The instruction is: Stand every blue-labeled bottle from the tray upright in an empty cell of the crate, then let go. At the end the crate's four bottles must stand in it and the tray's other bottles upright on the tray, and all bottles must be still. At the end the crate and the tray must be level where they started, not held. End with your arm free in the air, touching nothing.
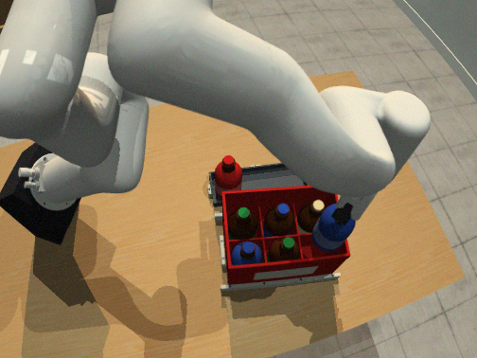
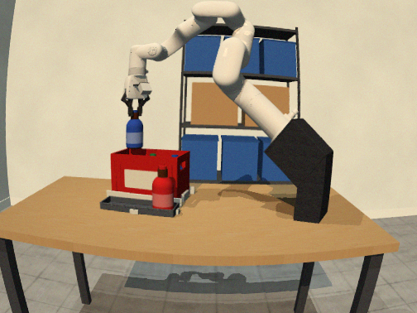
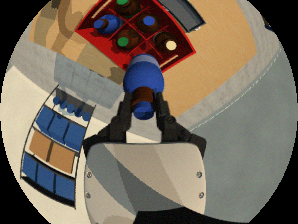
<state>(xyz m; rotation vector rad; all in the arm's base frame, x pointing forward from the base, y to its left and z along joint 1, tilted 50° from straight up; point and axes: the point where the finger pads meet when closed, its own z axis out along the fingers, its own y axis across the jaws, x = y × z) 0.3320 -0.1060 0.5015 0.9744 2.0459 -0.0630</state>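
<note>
Now: hand 250 mm above the red crate, 70 mm to the right of it and 60 mm past it. From my hand the other things lie so: red-labeled bottle 290 mm to the left, 250 mm below, 100 mm behind; dark tray 320 mm below, 260 mm to the left, 10 mm behind.
</note>
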